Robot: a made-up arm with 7 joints. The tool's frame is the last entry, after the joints.
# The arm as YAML. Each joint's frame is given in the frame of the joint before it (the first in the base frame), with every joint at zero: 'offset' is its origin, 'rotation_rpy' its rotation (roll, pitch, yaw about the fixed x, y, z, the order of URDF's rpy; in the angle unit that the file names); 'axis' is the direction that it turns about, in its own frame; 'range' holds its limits. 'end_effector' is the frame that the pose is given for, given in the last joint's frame.
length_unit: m
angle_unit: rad
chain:
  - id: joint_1
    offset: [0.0, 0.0, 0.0]
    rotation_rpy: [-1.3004, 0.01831, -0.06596]
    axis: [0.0, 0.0, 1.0]
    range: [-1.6, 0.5]
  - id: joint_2
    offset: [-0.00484, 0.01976, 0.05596]
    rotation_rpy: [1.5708, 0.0, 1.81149]
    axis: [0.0, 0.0, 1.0]
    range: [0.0, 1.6]
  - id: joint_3
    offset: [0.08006, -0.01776, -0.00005]
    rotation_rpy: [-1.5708, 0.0, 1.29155]
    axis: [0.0, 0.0, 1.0]
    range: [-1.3, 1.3]
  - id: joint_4
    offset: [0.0, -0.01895, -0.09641]
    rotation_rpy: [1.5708, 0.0, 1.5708]
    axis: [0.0, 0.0, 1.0]
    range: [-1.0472, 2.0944]
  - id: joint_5
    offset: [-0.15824, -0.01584, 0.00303]
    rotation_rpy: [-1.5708, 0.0, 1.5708]
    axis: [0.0, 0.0, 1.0]
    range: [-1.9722, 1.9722]
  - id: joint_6
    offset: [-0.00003, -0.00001, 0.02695]
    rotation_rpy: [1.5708, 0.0, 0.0]
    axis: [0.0, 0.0, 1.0]
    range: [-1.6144, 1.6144]
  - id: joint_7
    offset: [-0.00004, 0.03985, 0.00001]
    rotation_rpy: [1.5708, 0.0, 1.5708]
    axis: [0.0, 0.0, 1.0]
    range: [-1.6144, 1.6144]
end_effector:
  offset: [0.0, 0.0, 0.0]
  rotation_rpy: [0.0, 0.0, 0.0]
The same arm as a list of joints. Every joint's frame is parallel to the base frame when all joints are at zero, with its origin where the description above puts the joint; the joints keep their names.
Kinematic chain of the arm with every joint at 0, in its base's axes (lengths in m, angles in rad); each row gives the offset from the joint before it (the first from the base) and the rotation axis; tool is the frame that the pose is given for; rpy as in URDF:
joint_1: xyz 0 0 0 axis 0.068403 0.961235 0.26711
joint_2: xyz -0.001 0.0594 -0.004 axis 0.968889 -0.0002 -0.247497
joint_3: xyz -0.0203 0.005 -0.0793 axis 0.247497 -0.0001 0.968889
joint_4: xyz -0.0055 0 -0.0981 axis 0.0002 1 0
joint_5: xyz 0.1494 0.003 -0.0545 axis 0.968889 -0.0002 -0.247497
joint_6: xyz 0.0261 0 -0.0067 axis 0.0002 1 0
joint_7: xyz 0.0386 0 -0.0099 axis 0.247497 -0.0001 0.968889
tool: xyz 0 0 0 rpy 0 0.2501 -0.0002
Joint limits (rad, base to tool): -1.6..0.5 0..1.6 -1.3..1.3 -1.0472..2.0944 -1.9722..1.9722 -1.6144..1.6144 -1.6144..1.6144

